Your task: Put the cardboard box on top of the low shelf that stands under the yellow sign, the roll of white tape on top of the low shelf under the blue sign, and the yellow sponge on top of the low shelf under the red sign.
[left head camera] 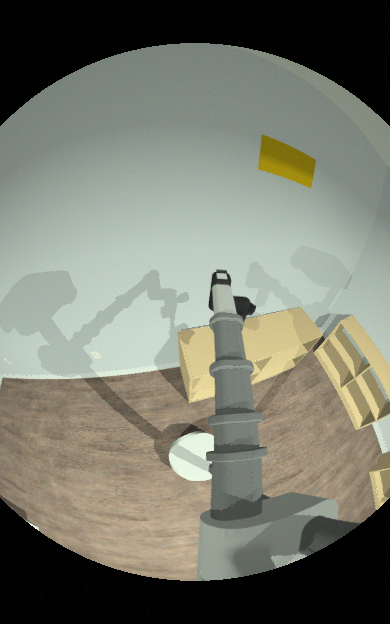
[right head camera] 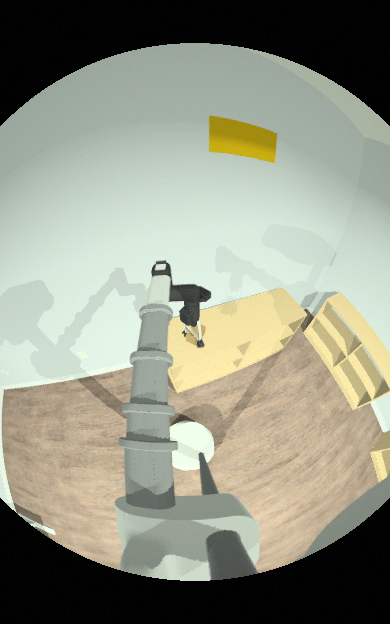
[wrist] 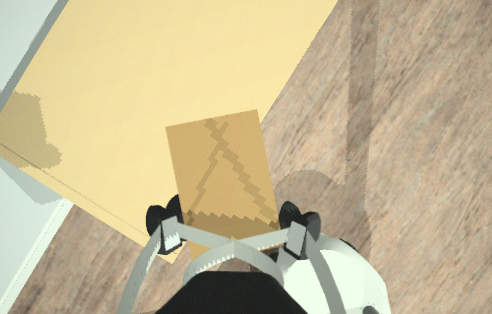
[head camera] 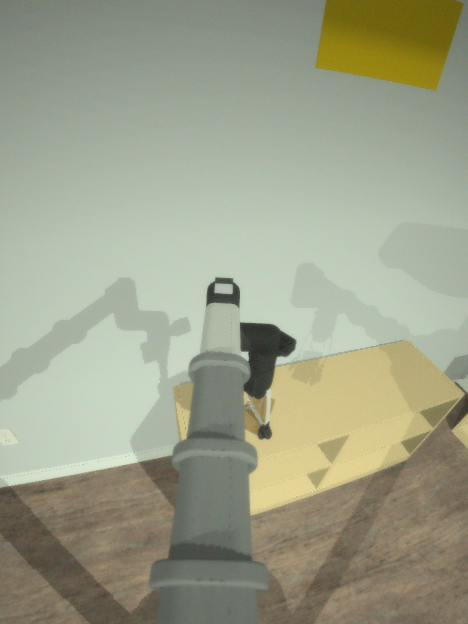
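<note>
My gripper is shut on the cardboard box, with a fingertip pad against each side of it. They are over the left part of the low shelf under the yellow sign. In the wrist view part of the box overlaps the shelf top and part shows against the floor past its front edge. The gap between box and shelf top cannot be judged. In the left head view the arm hides the fingers and box. Tape and sponge do not show.
The wall stands close behind the shelf and arm. A second low shelf stands at an angle to the right, and part of another shows at the right edge. The white round base is below the arm.
</note>
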